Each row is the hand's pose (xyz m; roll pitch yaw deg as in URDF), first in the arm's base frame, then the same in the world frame.
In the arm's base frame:
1: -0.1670 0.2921 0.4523 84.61 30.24 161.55
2: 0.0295 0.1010 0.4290 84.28 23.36 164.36
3: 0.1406 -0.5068 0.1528 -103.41 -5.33 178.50
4: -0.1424 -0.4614 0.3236 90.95 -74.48 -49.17
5: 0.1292 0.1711 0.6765 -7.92 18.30 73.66
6: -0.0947 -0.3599 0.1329 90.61 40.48 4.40
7: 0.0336 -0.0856 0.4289 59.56 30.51 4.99
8: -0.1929 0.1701 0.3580 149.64 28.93 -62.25
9: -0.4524 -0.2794 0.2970 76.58 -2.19 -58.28
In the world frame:
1: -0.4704 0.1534 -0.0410 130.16 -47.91 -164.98
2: -0.3031 0.0052 -0.2014 132.68 -54.44 -170.27
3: 0.0255 -0.5864 -0.2124 2.94 -77.86 126.03
4: 0.0471 -0.4000 0.0634 31.13 6.07 39.74
5: -0.1937 0.2367 -0.3040 89.08 25.68 162.59
6: -0.1392 -0.4959 -0.0074 -80.23 50.99 -119.93
7: -0.1562 -0.1063 -0.1726 -109.78 60.90 -117.71
8: -0.4354 0.0075 0.0030 52.56 16.25 -66.54
9: -0.1611 -0.2879 0.3355 -10.60 21.47 -33.81

